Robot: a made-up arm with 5 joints. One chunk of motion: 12 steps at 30 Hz.
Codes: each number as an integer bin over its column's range. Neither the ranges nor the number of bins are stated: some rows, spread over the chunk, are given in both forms.
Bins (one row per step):
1: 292 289 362 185 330 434
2: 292 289 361 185 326 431
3: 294 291 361 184 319 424
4: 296 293 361 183 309 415
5: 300 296 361 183 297 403
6: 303 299 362 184 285 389
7: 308 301 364 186 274 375
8: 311 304 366 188 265 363
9: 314 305 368 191 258 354
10: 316 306 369 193 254 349
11: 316 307 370 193 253 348
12: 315 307 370 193 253 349
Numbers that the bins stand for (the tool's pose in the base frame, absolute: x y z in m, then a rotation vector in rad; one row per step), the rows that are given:
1: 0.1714 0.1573 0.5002 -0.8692 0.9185 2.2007
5: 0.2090 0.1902 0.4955 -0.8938 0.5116 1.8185
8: 0.2607 0.2278 0.5190 -0.8322 0.1171 1.3253
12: 0.2795 0.2419 0.5378 -0.7705 -0.0308 1.1527
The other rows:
2: 0.1714 0.1573 0.4955 -0.8692 0.8692 2.1637
3: 0.1808 0.1667 0.4955 -0.8815 0.7829 2.0774
4: 0.1902 0.1761 0.4955 -0.8938 0.6596 1.9664
6: 0.2231 0.2043 0.5002 -0.8815 0.3637 1.6459
7: 0.2466 0.2137 0.5096 -0.8568 0.2281 1.4733
9: 0.2748 0.2325 0.5284 -0.7952 0.0308 1.2144
10: 0.2841 0.2372 0.5331 -0.7705 -0.0185 1.1527
11: 0.2841 0.2419 0.5378 -0.7705 -0.0308 1.1404

